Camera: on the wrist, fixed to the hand. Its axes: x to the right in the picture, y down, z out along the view.
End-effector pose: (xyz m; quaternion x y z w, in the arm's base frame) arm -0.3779 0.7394 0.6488 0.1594 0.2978 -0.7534 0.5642
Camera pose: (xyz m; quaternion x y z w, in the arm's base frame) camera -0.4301 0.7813 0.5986 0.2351 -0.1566 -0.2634 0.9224
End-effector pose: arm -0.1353 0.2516 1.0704 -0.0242 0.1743 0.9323 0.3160
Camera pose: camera -0.1247 0.2679 0.9890 -0.3646 -0.2369 -0.8381 0.3295
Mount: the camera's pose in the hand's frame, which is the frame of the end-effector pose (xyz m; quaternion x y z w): 0.0136 -0.0436 -0.0701 0.1820 -0.2279 0.6413 0.7097
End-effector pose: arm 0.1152 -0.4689 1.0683 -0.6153 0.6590 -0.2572 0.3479
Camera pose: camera 0.0884 -0.4934 1.1437 -0.0094 0.7362 0.0609 0.6740
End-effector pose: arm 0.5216 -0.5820 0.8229 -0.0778 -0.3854 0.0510 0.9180
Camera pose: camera 0.5827 -0.6300 0.7919 -0.1237 -0.4236 0.7128 0.5451
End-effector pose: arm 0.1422 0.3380 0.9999 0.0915 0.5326 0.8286 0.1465
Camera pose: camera 0.1142 0.2996 0.9310 -0.6220 -0.4367 -0.5642 0.3227
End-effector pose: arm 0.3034 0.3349 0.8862 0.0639 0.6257 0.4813 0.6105
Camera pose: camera 0.2643 0.2842 0.8323 0.6674 0.3516 0.6047 0.2556
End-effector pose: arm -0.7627 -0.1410 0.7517 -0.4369 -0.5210 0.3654 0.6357
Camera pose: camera -0.6909 -0.1561 0.7919 -0.4452 -0.1679 0.8614 0.1776
